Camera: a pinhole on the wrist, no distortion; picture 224 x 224 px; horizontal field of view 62.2 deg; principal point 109.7 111.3 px. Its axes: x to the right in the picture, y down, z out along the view. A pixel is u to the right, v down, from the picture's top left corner.
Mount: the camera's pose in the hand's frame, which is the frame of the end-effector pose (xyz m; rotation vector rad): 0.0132 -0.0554 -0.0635 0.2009 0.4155 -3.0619
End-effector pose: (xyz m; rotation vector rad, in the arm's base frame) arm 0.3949 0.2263 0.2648 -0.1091 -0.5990 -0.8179
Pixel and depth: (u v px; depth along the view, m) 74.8 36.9 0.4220
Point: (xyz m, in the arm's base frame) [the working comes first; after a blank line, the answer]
In the camera's frame: -0.0793 -0.1691 0.4220

0.2267 0.3290 0.6081
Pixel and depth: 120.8 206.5 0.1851
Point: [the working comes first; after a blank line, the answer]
In the camera's frame: 0.0111 0.0949 0.1851

0.2069 0.1279 0.3029
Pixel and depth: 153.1 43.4 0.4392
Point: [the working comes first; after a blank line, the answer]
In the camera's frame: 0.1027 -0.1606 0.4392

0.1225 0.4324 0.4988
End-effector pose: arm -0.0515 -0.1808 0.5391 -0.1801 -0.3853 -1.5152
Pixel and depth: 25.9 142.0 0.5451
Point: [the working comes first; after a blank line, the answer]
In the camera's frame: -0.2460 0.0901 0.5451

-0.3913 -0.2162 1.0069
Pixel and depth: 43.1 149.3 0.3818
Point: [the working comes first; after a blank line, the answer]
In the camera's frame: -0.1370 0.0781 0.3818

-0.3178 -0.1890 0.8265
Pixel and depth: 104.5 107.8 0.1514
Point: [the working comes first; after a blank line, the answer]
In the camera's frame: -0.0042 -0.0029 0.1514

-0.1549 -0.1560 0.6037
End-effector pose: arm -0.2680 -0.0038 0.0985 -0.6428 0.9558 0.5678
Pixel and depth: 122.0 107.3 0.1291
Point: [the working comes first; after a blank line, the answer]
In the camera's frame: 0.0086 -0.0028 0.1291

-0.1796 -0.0225 0.1548
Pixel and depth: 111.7 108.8 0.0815
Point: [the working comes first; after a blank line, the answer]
In the camera's frame: 0.0009 -0.0011 0.0815

-0.2062 -0.0449 0.1212
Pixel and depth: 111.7 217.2 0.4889
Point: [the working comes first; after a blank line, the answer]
In the camera's frame: 0.0053 0.2789 0.4889

0.2139 -0.0825 0.3792
